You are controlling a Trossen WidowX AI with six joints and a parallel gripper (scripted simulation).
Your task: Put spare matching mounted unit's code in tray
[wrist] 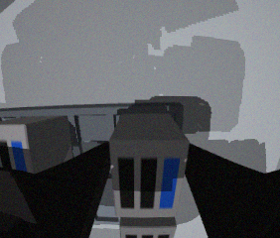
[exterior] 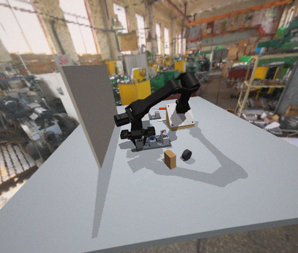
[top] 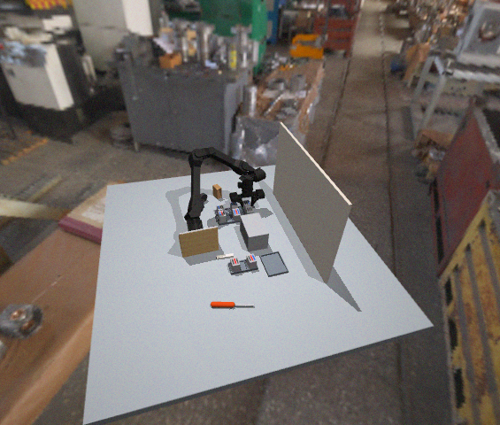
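The grey spare lies 2 cm above my gripper tip. Also, from my gripper tip: grey mounted unit: 2 cm behind, 22 cm to the right, 3 cm above; then black cylinder: 23 cm behind, 13 cm to the left, 1 cm above; then small wooden block: 14 cm behind, 16 cm to the left, 2 cm above.
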